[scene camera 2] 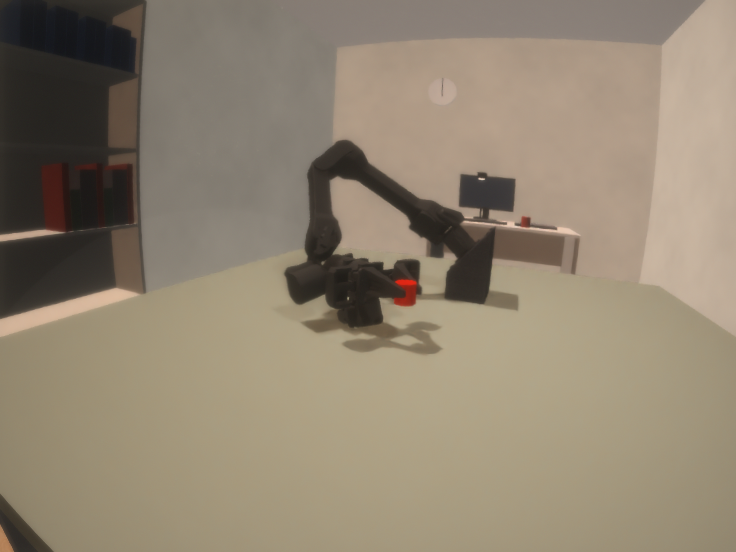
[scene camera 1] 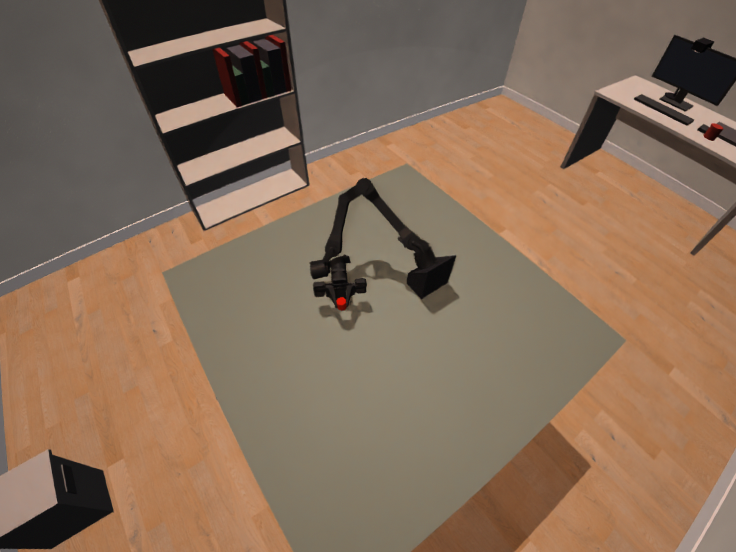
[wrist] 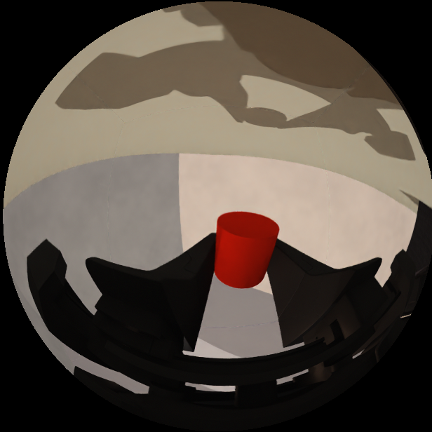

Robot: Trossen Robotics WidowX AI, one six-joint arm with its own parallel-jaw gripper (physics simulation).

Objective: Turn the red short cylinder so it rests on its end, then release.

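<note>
The red short cylinder point(scene camera 1: 341, 303) point(scene camera 2: 405, 293) point(wrist: 246, 252) is held between the fingertips of my gripper point(scene camera 1: 340, 301) point(scene camera 2: 404, 292) point(wrist: 240, 239), which is shut on it. In scene camera 2 the cylinder is upright, with its round ends facing up and down. The gripper points roughly level. The cylinder is above the mat, apart from its shadow. In the wrist view one flat end and the curved side show between the two dark fingers.
The grey-green mat point(scene camera 1: 404, 404) point(scene camera 2: 380, 439) lies under the arm. The arm's base point(scene camera 1: 432, 276) point(scene camera 2: 470, 276) stands to the right of the gripper. A bookshelf point(scene camera 1: 299, 118) point(scene camera 2: 141, 178) stands by the wall, and a desk point(scene camera 1: 631, 86) point(scene camera 2: 568, 231) stands farther off.
</note>
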